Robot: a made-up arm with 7 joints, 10 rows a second.
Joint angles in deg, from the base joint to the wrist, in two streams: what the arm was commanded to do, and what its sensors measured. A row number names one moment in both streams.
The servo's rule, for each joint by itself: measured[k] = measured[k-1] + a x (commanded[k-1-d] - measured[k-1]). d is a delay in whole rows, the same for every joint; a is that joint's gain. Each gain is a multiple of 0.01, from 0.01 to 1. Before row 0 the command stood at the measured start. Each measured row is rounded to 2 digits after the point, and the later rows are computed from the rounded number. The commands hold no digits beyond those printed.
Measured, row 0:
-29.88 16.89 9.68 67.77 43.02 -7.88 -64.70
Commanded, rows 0 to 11:
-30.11 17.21 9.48 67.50 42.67 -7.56 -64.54
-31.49 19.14 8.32 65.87 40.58 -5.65 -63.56
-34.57 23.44 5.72 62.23 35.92 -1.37 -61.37
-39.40 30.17 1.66 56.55 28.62 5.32 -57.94
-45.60 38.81 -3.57 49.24 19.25 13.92 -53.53
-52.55 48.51 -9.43 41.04 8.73 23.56 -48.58
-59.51 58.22 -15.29 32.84 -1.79 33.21 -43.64
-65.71 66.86 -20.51 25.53 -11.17 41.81 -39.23
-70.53 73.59 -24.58 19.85 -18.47 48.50 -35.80
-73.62 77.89 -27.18 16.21 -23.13 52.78 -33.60
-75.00 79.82 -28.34 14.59 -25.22 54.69 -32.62
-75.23 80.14 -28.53 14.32 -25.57 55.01 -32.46
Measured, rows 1 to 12:
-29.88 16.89 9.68 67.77 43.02 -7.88 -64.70
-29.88 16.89 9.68 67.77 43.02 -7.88 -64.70
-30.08 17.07 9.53 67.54 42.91 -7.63 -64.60
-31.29 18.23 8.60 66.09 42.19 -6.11 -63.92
-34.11 21.15 6.38 62.73 40.25 -2.46 -62.26
-38.66 26.20 2.75 57.35 36.64 3.53 -59.45
-44.63 33.26 -2.12 50.29 31.25 11.53 -55.60
-51.44 41.80 -7.75 42.24 24.27 20.79 -51.04
-58.38 51.00 -13.56 34.06 16.19 30.35 -46.23
-64.68 59.88 -18.91 26.64 7.71 39.17 -41.68
-69.71 67.56 -23.28 20.73 -0.41 46.35 -37.86
-73.07 73.34 -26.28 16.80 -7.45 51.30 -35.09
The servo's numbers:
d 2
a 0.86 0.56 0.77 0.87 0.31 0.77 0.65

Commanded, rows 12 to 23:
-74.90 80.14 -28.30 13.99 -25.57 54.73 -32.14
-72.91 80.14 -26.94 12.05 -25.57 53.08 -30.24
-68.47 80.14 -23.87 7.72 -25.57 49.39 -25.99
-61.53 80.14 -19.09 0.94 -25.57 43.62 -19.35
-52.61 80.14 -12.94 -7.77 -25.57 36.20 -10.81
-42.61 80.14 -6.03 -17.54 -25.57 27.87 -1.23
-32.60 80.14 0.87 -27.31 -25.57 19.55 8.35
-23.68 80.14 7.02 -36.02 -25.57 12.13 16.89
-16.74 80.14 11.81 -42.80 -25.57 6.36 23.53
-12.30 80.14 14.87 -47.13 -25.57 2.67 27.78
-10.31 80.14 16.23 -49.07 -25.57 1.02 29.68
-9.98 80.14 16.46 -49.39 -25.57 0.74 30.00
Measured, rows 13 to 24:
-74.73 76.97 -27.87 14.88 -12.96 53.91 -33.48
-75.16 78.75 -28.38 14.39 -16.87 54.76 -32.82
-74.94 79.53 -28.32 14.04 -19.57 54.74 -32.38
-73.19 79.87 -27.26 12.31 -21.43 53.46 -30.99
-69.13 80.02 -24.65 8.32 -22.71 50.33 -27.74
-62.59 80.09 -20.37 1.90 -23.60 45.16 -22.29
-54.01 80.12 -14.65 -6.51 -24.21 38.26 -14.83
-44.21 80.13 -8.01 -16.11 -24.63 30.26 -5.99
-34.23 80.14 -1.17 -25.85 -24.92 22.01 3.33
-25.16 80.14 5.14 -34.70 -25.12 14.40 12.14
-17.92 80.14 10.28 -41.75 -25.26 8.21 19.54
-13.09 80.14 13.81 -46.43 -25.36 3.94 24.90

